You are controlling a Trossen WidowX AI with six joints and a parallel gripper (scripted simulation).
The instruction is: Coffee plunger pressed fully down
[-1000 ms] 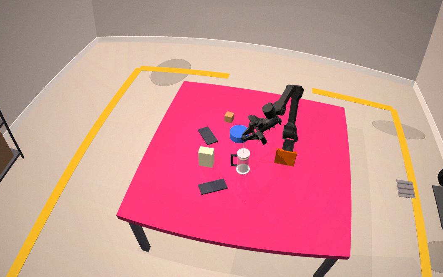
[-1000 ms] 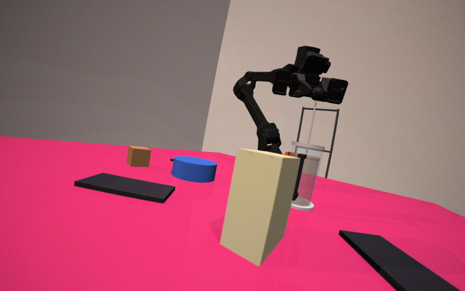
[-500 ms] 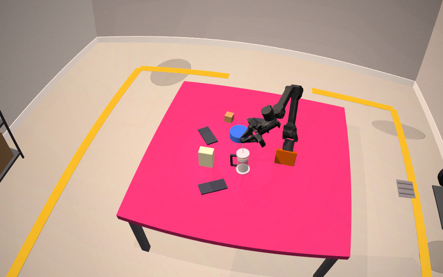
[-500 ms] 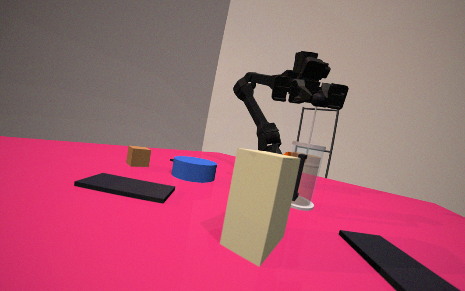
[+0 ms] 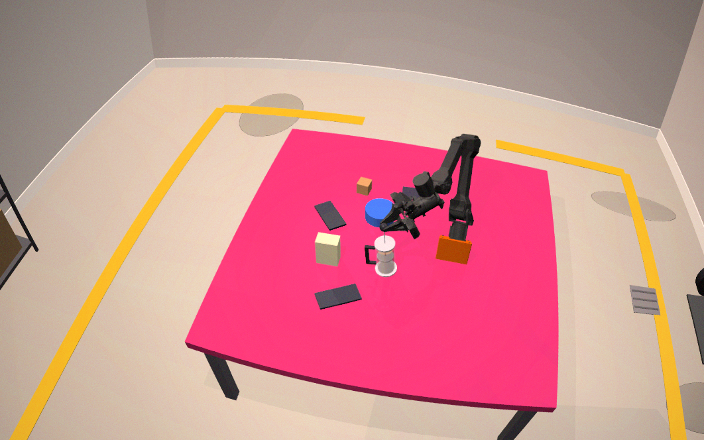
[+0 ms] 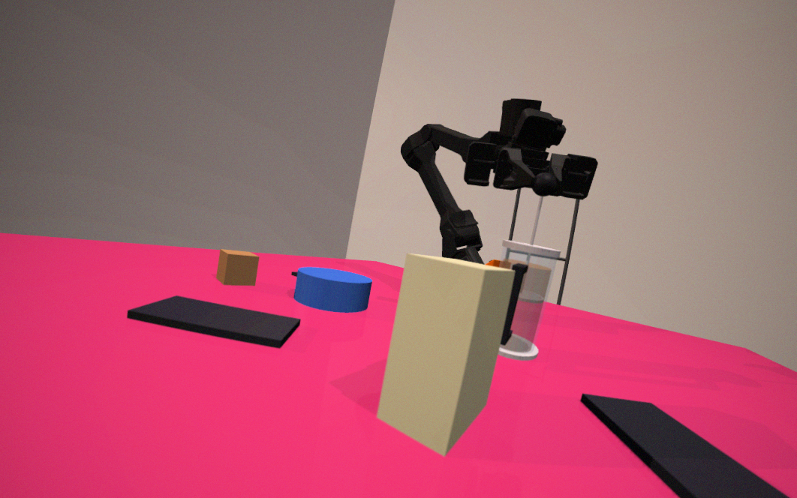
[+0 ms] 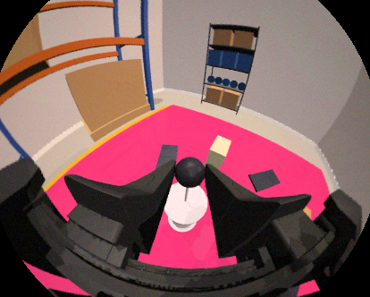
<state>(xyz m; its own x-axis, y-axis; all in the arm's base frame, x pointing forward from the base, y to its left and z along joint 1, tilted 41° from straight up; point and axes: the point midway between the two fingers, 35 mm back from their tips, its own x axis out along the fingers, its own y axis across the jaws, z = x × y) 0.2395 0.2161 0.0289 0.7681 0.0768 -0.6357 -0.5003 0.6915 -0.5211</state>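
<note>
The glass coffee press is 11 cm below my gripper tip and 1 cm to the right of it. Also, from my gripper tip: blue disc: 28 cm to the right, 20 cm below, 5 cm ahead; cream box: 19 cm ahead, 16 cm below, 1 cm to the right.
</note>
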